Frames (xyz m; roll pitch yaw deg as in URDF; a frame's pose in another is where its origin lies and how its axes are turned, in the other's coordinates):
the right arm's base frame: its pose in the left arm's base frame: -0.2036 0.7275 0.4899 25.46 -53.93 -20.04
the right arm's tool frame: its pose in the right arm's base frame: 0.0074 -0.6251 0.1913 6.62 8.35 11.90
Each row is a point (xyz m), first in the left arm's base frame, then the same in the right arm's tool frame.
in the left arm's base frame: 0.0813 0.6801 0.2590
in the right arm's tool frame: 0.1582 0.4463 -0.5820
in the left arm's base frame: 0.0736 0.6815 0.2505
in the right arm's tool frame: 0.1468 0.4480 -0.5822
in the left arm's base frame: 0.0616 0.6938 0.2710
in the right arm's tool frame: 0.1548 0.4656 -0.5637
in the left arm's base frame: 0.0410 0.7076 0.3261
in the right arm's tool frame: 0.1834 0.4919 -0.5174
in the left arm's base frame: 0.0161 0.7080 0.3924
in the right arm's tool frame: 0.2173 0.5080 -0.4574
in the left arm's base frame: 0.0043 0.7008 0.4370
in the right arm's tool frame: 0.2432 0.5105 -0.4186
